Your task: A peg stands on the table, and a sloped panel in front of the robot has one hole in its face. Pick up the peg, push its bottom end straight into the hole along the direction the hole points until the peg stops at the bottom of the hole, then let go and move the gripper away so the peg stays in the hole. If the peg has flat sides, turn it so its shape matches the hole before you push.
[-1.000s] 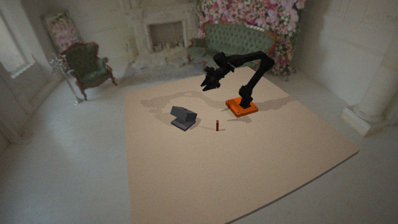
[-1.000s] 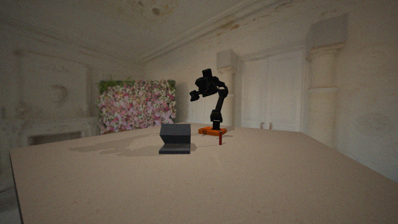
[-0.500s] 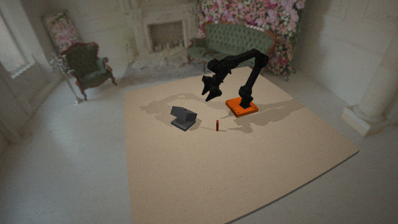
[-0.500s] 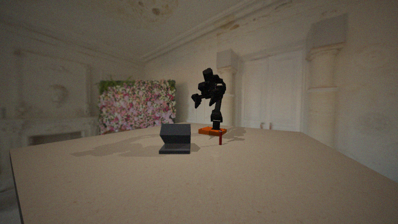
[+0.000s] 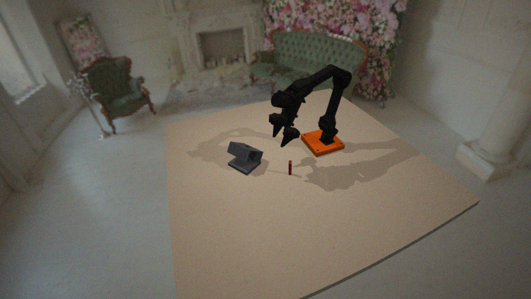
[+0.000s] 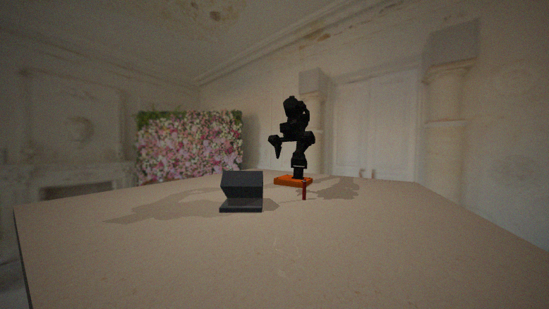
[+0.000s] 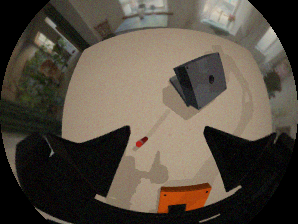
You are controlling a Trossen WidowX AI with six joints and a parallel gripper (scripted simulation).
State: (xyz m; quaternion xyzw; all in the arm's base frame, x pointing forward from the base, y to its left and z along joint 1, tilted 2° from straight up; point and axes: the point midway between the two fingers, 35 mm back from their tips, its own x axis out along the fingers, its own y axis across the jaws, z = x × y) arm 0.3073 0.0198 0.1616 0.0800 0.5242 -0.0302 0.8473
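The thin red peg is 10 cm below my gripper tip, 6 cm to the left of it and 3 cm behind it. Round my gripper tip: flat panel foot 16 cm below, 13 cm ahead, 12 cm to the right; then dark grey sloped panel 12 cm to the right, 11 cm ahead, 9 cm below.
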